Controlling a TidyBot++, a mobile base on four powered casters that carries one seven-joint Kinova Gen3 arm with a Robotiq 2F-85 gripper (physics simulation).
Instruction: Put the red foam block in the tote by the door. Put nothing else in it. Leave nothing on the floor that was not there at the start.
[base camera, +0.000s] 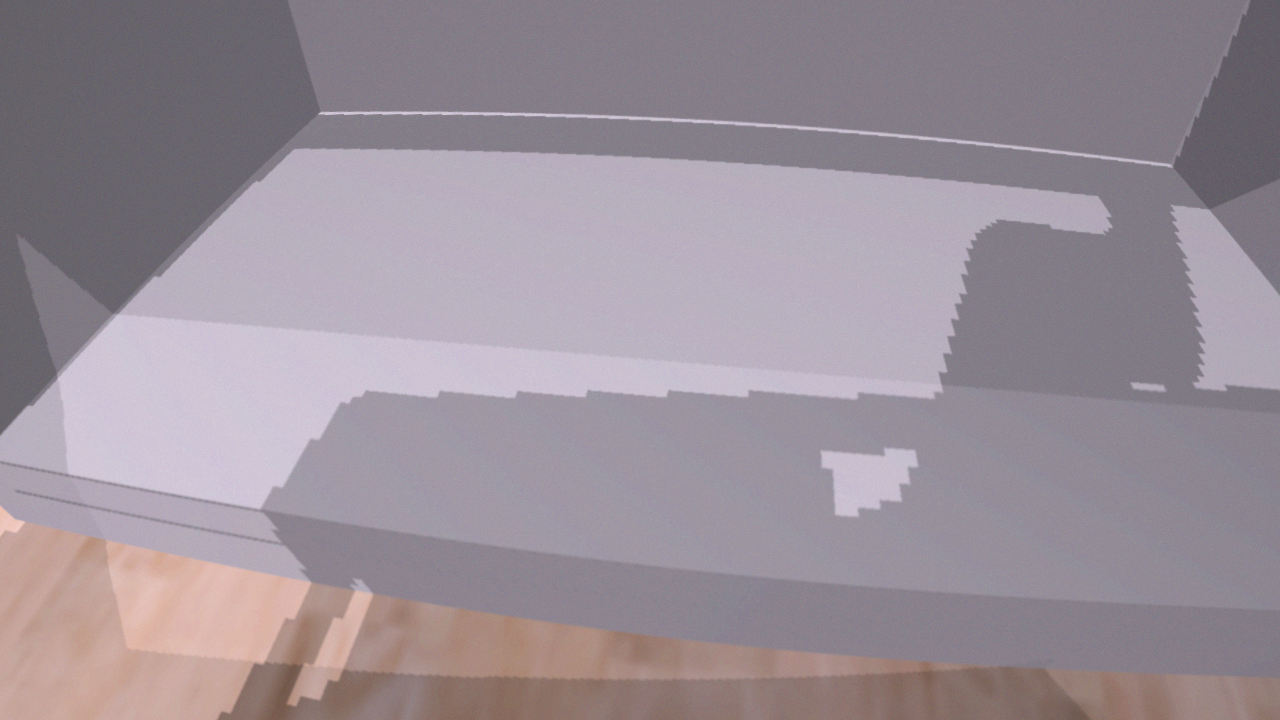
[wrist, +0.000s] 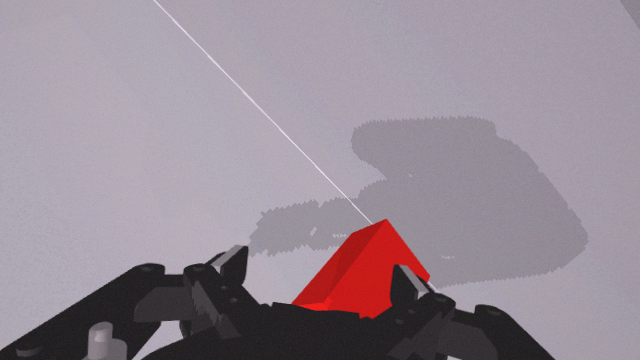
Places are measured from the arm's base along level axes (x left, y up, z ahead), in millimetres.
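Where they show: gripper, fingertip midpoint: (wrist: 318, 271).
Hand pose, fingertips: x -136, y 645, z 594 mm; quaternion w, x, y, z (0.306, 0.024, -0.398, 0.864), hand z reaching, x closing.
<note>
After its pixels a point has its place.
The red foam block (wrist: 367, 270) {x -172, y 639, z 619 mm} shows at the lower middle of the wrist view, turned with a corner pointing up the picture. It lies more toward the right finger, which covers part of its right side; the gripper's body hides its near end. My gripper (wrist: 318, 271) {x -136, y 645, z 594 mm} is open, with its fingers spread to either side of the near part of the block and nothing held. How high the fingertips are above the block is hard to tell. The block and gripper do not show in the base camera view. I cannot identify the tote by the door in either view.
In the base camera view a pale grey slab (base camera: 572, 259) {x 62, y -320, z 494 mm} with a thick front edge stands ahead, with a grey back wall (base camera: 733, 62) {x -65, y -264, z 711 mm} and darker side walls. Dark arm-like shadows fall across it. Wooden floor (base camera: 465, 640) {x 108, y -396, z 258 mm} shows below its front edge. A thin pale line crosses the grey surface (wrist: 150, 125) {x 7, y 594, z 630 mm} in the wrist view.
</note>
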